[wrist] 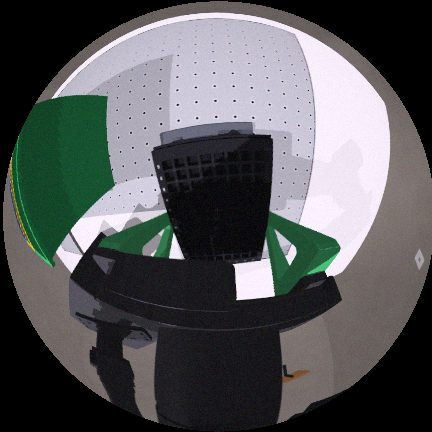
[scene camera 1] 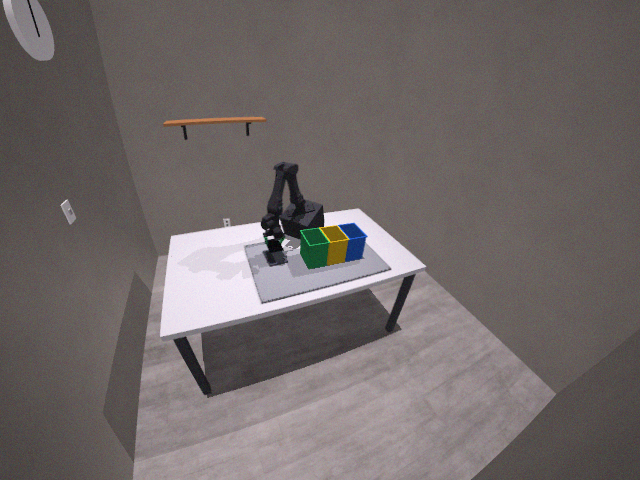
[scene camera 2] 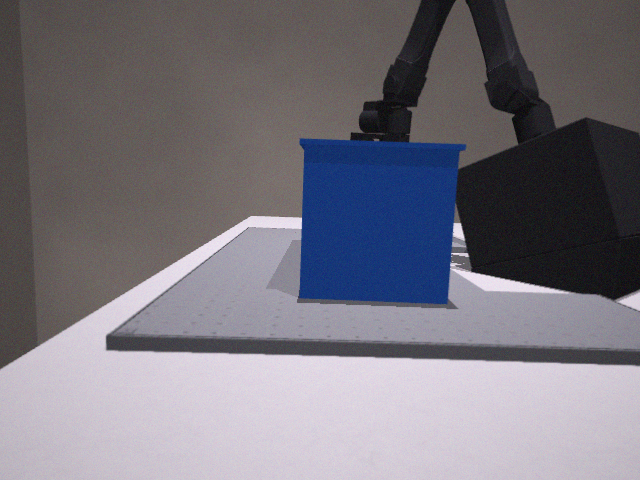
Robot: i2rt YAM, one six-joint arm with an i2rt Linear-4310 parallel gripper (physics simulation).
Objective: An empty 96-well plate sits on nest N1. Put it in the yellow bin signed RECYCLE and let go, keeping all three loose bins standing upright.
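Frame: origin at the arm's base, x back, y right, z up, level; metres.
Seen in the pictures: gripper, fingertip midpoint: [wrist: 219,215] [scene camera 1: 273,245]; arm's base, link origin: [wrist: 109,327] [scene camera 1: 301,210] [scene camera 2: 541,152].
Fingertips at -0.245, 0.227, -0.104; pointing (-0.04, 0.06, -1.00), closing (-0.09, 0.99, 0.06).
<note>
Pixels of each thing's top centre, then the offset from my fingertips to it, as dx, dy, dz. Level surfaces: height alone.
- black 96-well plate, top centre: [wrist: 219,220] [scene camera 1: 273,243] -0.005, -0.001, +0.015
- nest N1, top centre: [wrist: 211,182] [scene camera 1: 275,255] -0.002, -0.006, -0.076
- yellow bin, top centre: [scene camera 1: 333,233] -0.058, -0.372, +0.087
- green bin, top centre: [scene camera 1: 314,236] -0.071, -0.242, +0.087
- blue bin, top centre: [scene camera 2: 375,145] [scene camera 1: 352,230] -0.045, -0.501, +0.087
- grey perforated board, surface height: dz -0.093
- white table, surface height: dz -0.106
The black 96-well plate [scene camera 1: 274,246] [wrist: 215,200] is held between the green fingers of my gripper [scene camera 1: 273,240] [wrist: 219,215], which is shut on it. The plate is raised above nest N1 [scene camera 1: 277,258] [wrist: 206,131], a grey holder whose far edge shows past the plate in the wrist view. The yellow bin [scene camera 1: 337,253] stands upright between the green bin [scene camera 1: 314,255] [wrist: 75,150] and the blue bin [scene camera 1: 355,249] [scene camera 2: 379,222], both upright. The bins are right of my gripper in scene camera 1. No RECYCLE lettering is readable. The blue bin hides the plate in scene camera 2.
The bins and nest stand on a grey perforated board [scene camera 1: 315,284] [scene camera 2: 206,315] [wrist: 240,65] on the white table [scene camera 1: 206,299] [scene camera 2: 310,413]. The black arm base block [scene camera 1: 303,219] [scene camera 2: 542,217] stands behind the bins. An orange shelf [scene camera 1: 214,121] is on the wall.
</note>
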